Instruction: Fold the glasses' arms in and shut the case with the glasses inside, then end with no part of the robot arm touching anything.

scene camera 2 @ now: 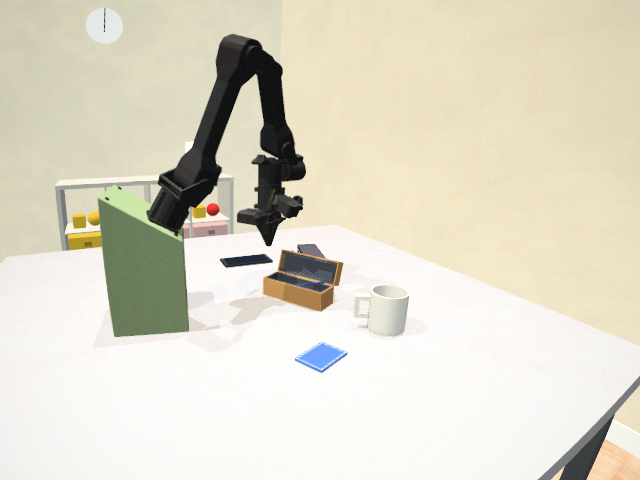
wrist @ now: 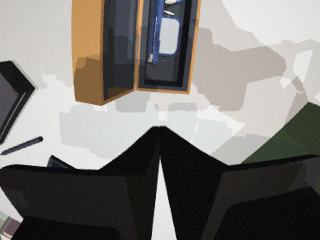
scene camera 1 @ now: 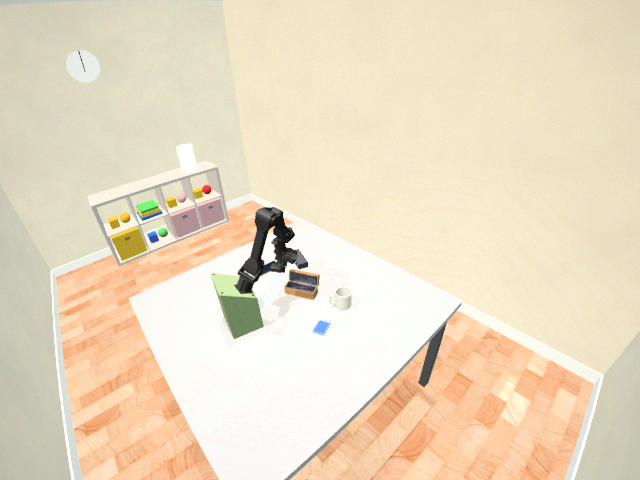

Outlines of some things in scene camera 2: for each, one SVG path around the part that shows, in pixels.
The gripper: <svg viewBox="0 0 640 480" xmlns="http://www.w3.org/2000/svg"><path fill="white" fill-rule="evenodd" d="M258 183L258 187L254 187L254 192L258 192L258 204L254 204L254 209L240 210L237 213L237 222L255 225L265 245L270 247L278 225L286 218L297 217L299 211L303 210L303 198L299 195L293 198L286 196L285 187L282 187L282 184Z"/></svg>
A blue flat square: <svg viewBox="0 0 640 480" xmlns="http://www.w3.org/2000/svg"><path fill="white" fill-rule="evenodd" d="M348 352L320 342L296 357L295 361L323 373L345 357Z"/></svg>
